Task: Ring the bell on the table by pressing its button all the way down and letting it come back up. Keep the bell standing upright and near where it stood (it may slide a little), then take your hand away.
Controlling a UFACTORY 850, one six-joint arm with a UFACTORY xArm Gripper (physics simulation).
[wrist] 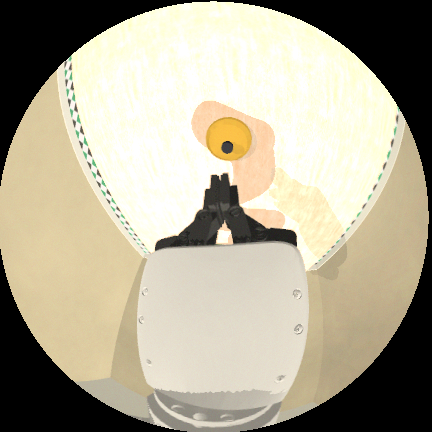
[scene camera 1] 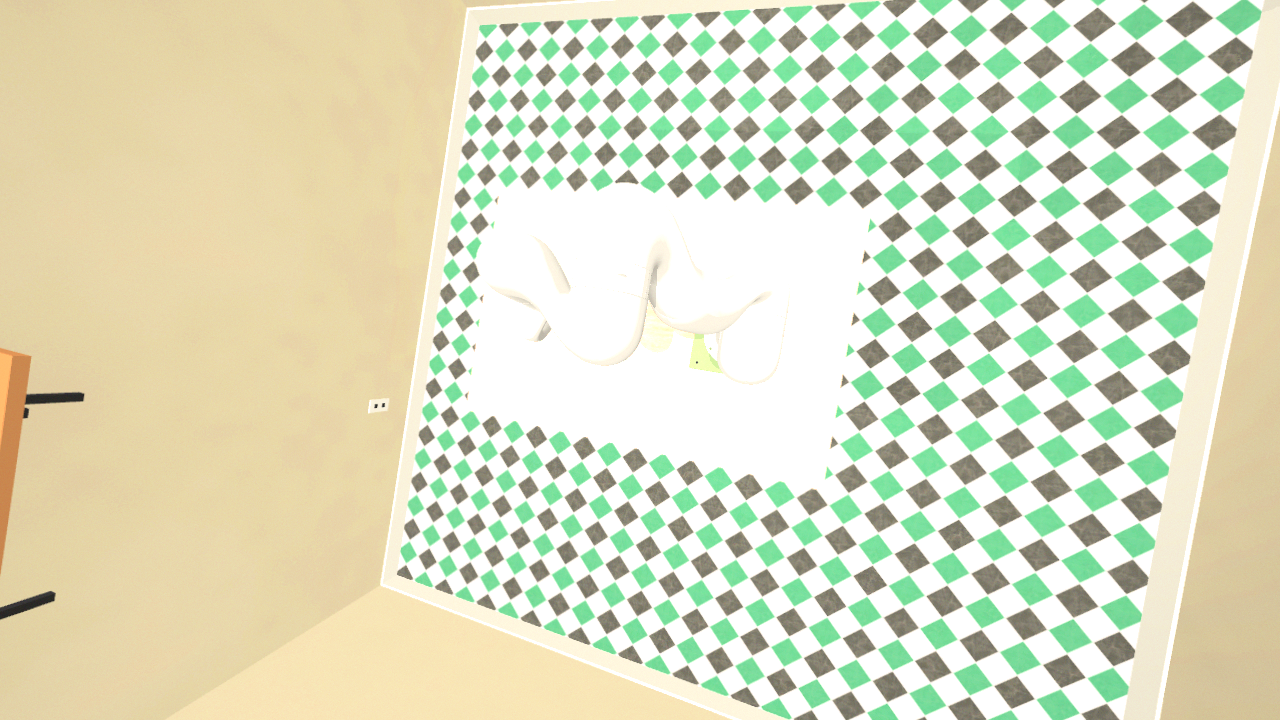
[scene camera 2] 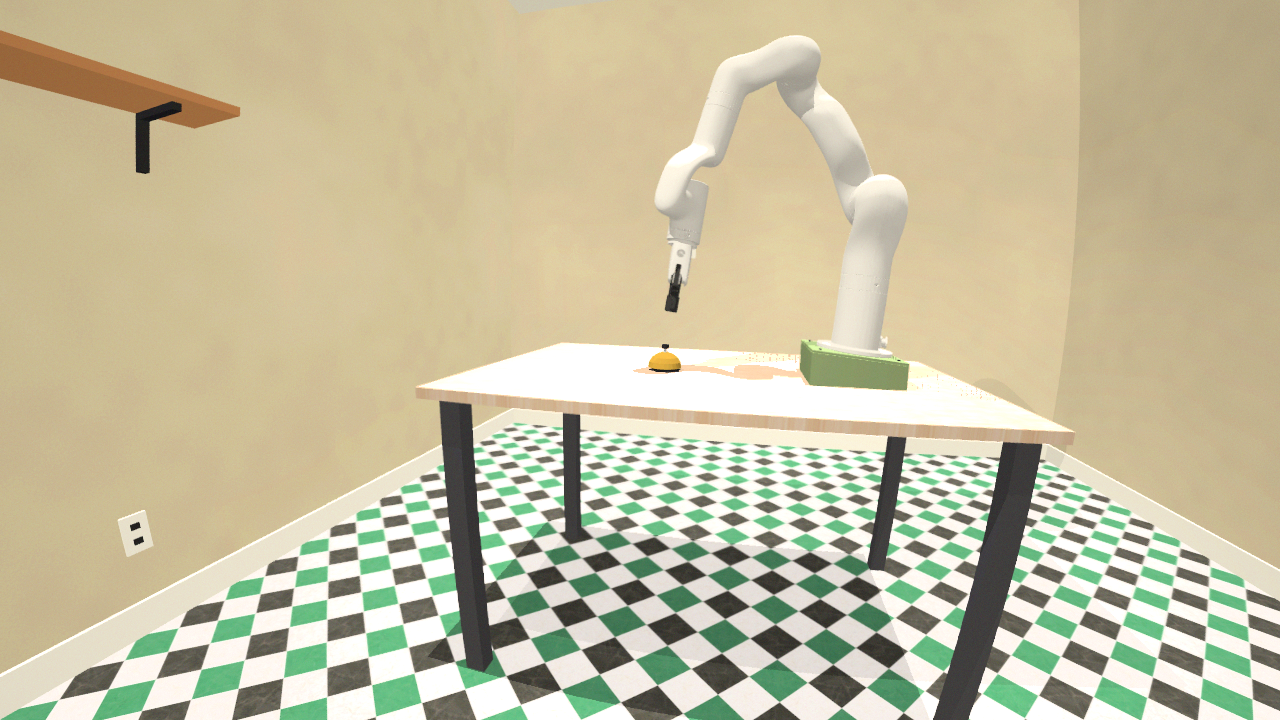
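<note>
A bell (scene camera 2: pixel 665 362) (wrist: pixel 220 131) with an orange-yellow dome stands upright on the table (scene camera 2: pixel 537 394) (wrist: pixel 150 75). Its small black button (scene camera 2: pixel 665 346) (wrist: pixel 227 147) stands up on a stem above the dome. My black gripper fingers (scene camera 2: pixel 671 309) (wrist: pixel 220 175) are shut with nothing between them. They hang above the button in scene camera 2, with a gap of air between, and touch neither button nor dome. In scene camera 1 the bell and the fingertips do not show behind the white arm (scene camera 1: pixel 608 322).
The green base block (scene camera 2: pixel 854 368) (scene camera 1: pixel 702 356) under the arm stands on the right part of the table in scene camera 2. A wooden shelf (scene camera 2: pixel 107 85) (scene camera 1: pixel 10 429) is fixed to the wall, off the table. Orange-brown shadow patches lie around the bell.
</note>
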